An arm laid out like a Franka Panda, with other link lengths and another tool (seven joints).
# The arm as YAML. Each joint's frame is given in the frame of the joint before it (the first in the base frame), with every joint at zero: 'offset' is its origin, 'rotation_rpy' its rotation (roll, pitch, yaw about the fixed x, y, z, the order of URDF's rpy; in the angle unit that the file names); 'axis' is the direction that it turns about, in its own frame. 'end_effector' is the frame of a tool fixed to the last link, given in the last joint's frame.
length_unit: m
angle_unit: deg
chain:
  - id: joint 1
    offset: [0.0, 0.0, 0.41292]
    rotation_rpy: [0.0, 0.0, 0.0]
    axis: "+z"
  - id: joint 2
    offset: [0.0, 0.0, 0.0]
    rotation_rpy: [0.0, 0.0, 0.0]
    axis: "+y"
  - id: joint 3
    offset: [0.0, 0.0, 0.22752]
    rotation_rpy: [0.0, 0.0, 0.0]
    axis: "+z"
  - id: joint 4
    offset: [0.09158, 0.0, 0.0]
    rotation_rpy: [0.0, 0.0, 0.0]
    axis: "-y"
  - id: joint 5
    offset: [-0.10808, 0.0, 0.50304]
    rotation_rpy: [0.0, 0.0, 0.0]
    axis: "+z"
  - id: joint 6
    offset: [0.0, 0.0, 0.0]
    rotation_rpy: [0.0, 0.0, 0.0]
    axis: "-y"
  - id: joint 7
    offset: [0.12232, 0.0, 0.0]
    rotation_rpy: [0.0, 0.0, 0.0]
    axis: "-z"
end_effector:
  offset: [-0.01, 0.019, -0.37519]
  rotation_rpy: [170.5, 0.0, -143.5]
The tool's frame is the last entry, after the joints.
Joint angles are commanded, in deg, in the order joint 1, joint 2, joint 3, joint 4, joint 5, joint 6, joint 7. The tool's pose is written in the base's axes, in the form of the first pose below.
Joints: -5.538, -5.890, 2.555, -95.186, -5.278, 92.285, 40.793
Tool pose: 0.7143 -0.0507 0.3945 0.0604 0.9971 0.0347 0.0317
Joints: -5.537, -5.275, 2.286, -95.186, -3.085, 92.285, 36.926
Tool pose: 0.7132 -0.0395 0.3864 0.0298 0.9979 0.0536 0.0225
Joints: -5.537, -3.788, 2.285, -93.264, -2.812, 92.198, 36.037
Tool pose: 0.7205 -0.0380 0.3892 0.0220 0.9979 0.0562 0.0248
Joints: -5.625, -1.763, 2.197, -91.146, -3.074, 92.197, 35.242
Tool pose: 0.7286 -0.0423 0.3874 0.0165 0.9981 0.0544 0.0248
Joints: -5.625, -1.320, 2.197, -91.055, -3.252, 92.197, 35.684
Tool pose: 0.7288 -0.0435 0.3828 0.0205 0.9981 0.0532 0.0222
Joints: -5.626, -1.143, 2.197, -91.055, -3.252, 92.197, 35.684
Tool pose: 0.7287 -0.0435 0.3806 0.0206 0.9981 0.0534 0.0206
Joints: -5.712, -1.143, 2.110, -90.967, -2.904, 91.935, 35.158
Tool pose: 0.7273 -0.0433 0.3809 0.0178 0.9981 0.0564 0.0188
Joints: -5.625, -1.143, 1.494, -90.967, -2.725, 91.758, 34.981
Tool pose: 0.7257 -0.0488 0.3805 0.0211 0.9979 0.0580 0.0175
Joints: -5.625, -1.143, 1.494, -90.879, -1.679, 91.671, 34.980
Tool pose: 0.7260 -0.0420 0.3814 0.0212 0.9974 0.0671 0.0179
